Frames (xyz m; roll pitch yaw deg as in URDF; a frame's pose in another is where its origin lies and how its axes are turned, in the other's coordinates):
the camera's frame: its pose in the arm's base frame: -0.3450 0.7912 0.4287 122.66 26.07 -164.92
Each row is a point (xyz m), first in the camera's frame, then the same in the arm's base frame.
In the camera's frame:
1: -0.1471 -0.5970 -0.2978
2: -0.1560 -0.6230 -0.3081
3: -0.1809 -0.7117 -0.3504
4: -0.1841 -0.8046 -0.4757
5: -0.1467 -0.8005 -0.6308
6: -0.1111 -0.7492 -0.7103
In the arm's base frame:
1: 0.0767 0.3115 0.1862
2: 0.0973 0.2935 0.1755
3: 0.1626 0.2247 0.1398
4: 0.2103 0.0764 0.1317
5: 0.1743 -0.0663 0.1936
6: 0.1171 -0.1223 0.2553

